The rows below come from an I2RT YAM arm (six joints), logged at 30 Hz.
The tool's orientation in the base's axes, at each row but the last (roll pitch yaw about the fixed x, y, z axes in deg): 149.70 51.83 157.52; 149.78 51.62 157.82; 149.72 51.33 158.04; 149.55 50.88 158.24; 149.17 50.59 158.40; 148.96 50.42 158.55; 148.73 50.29 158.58; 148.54 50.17 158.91; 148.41 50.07 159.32
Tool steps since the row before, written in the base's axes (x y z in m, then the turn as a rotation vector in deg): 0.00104 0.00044 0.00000 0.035 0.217 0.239; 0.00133 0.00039 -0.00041 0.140 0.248 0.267; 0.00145 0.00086 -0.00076 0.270 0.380 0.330; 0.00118 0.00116 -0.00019 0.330 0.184 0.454; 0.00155 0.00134 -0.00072 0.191 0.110 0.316; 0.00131 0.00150 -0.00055 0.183 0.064 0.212; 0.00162 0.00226 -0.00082 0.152 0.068 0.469; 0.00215 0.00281 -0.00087 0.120 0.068 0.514; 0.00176 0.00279 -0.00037 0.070 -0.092 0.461
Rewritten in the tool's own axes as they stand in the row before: -0.00049 0.00038 0.00094 -0.157 0.279 -0.054; -0.00035 0.00019 0.00139 -0.232 0.313 0.023; -0.00005 0.00051 0.00178 -0.325 0.453 0.124; -0.00027 0.00098 0.00132 -0.503 0.304 0.061; -0.00005 0.00095 0.00195 -0.331 0.197 0.007; 0.00000 0.00116 0.00171 -0.257 0.120 0.047; 0.00019 0.00176 0.00230 -0.435 0.211 -0.118; 0.00003 0.00221 0.00290 -0.451 0.228 -0.168; -0.00014 0.00236 0.00233 -0.416 0.063 -0.220
